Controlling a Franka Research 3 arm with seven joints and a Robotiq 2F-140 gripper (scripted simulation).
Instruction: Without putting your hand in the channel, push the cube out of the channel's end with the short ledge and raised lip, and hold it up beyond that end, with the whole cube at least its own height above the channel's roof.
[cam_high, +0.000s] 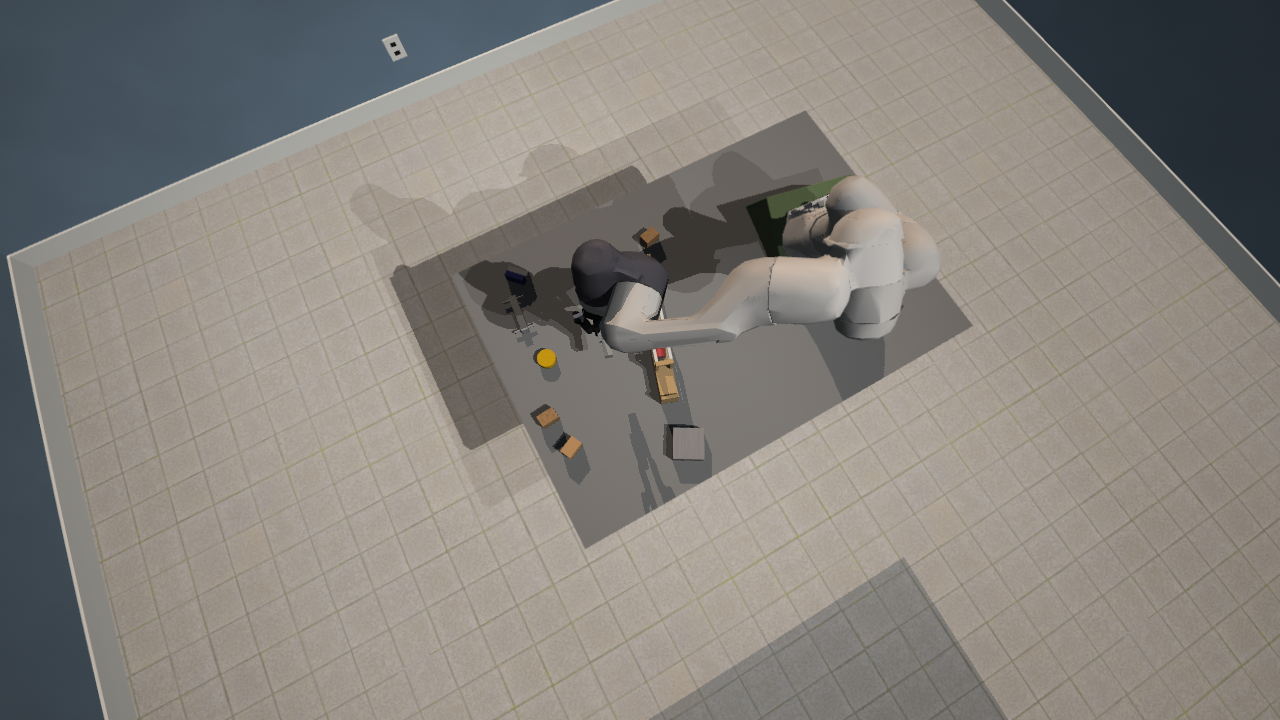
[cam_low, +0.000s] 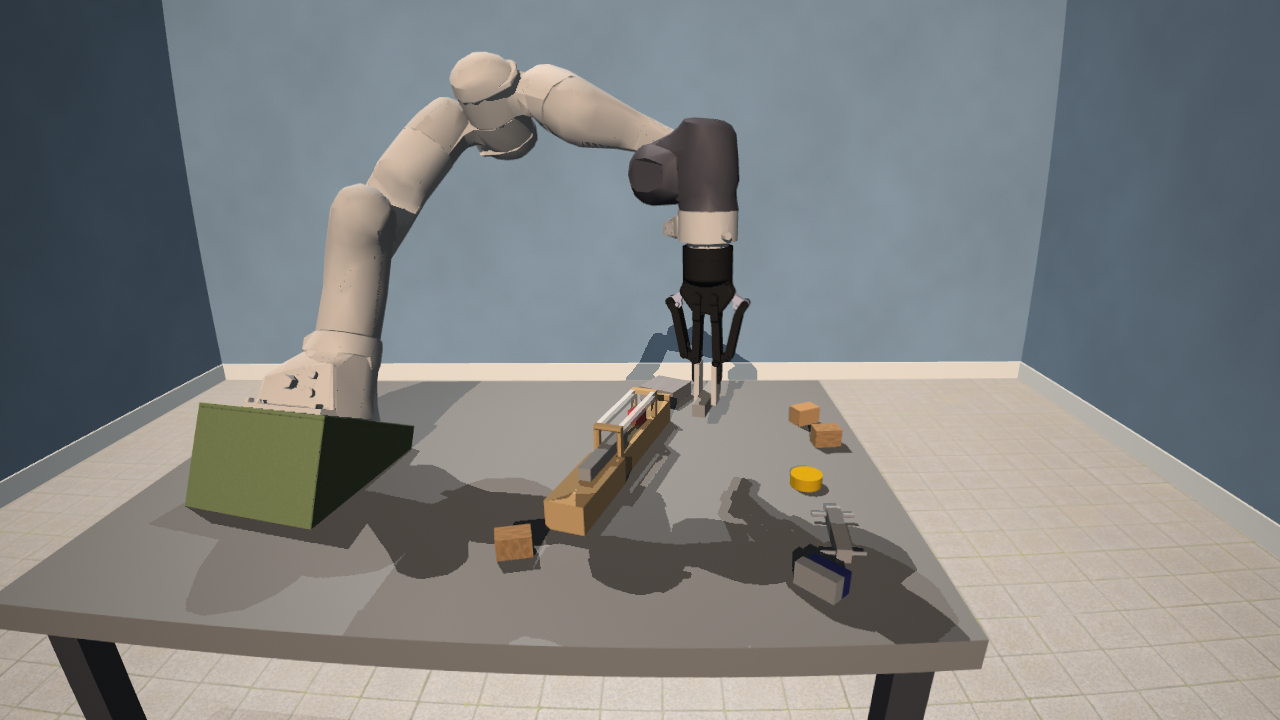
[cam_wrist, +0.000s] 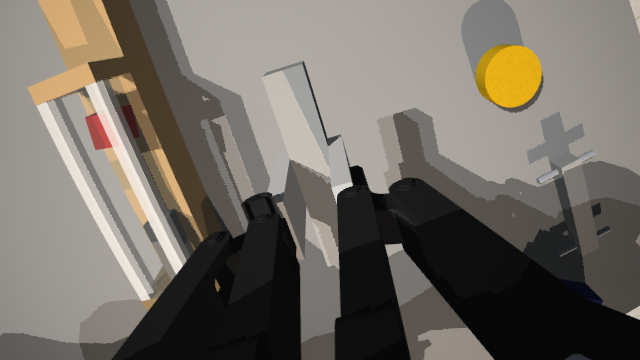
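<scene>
My hand is 170 mm past the long grey bar, 100 mm above it and 40 mm to the left of it. From my hand the other things lie so: short grey bar: 30 mm below; then red cube: 110 mm behind, 100 mm to the left, 100 mm below; then long wooden channel: 130 mm behind, 100 mm below, 50 mm to the left.
</scene>
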